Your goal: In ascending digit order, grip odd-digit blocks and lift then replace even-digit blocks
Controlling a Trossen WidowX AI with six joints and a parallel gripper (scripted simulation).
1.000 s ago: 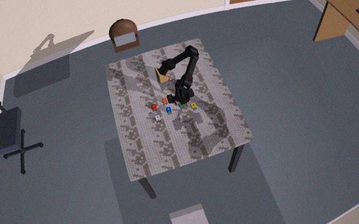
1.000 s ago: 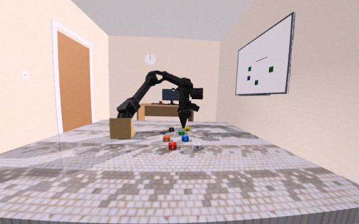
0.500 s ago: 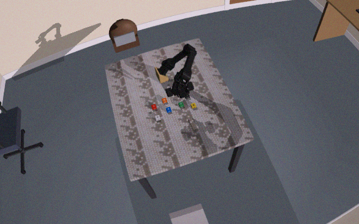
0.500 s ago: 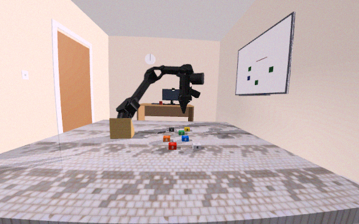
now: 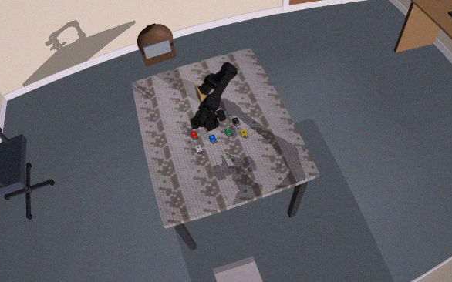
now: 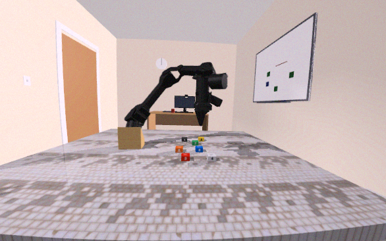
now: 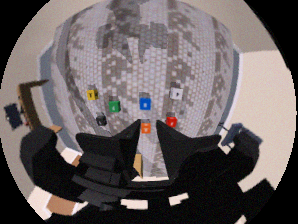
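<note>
Right now the blue block is 11 cm below my gripper tip and 1 cm to the left of it. Also, from my gripper tip: orange block: 11 cm below, 9 cm behind, 1 cm to the left; green block: 11 cm to the left, 11 cm below; white block: 11 cm below, 9 cm to the right, 3 cm ahead.
</note>
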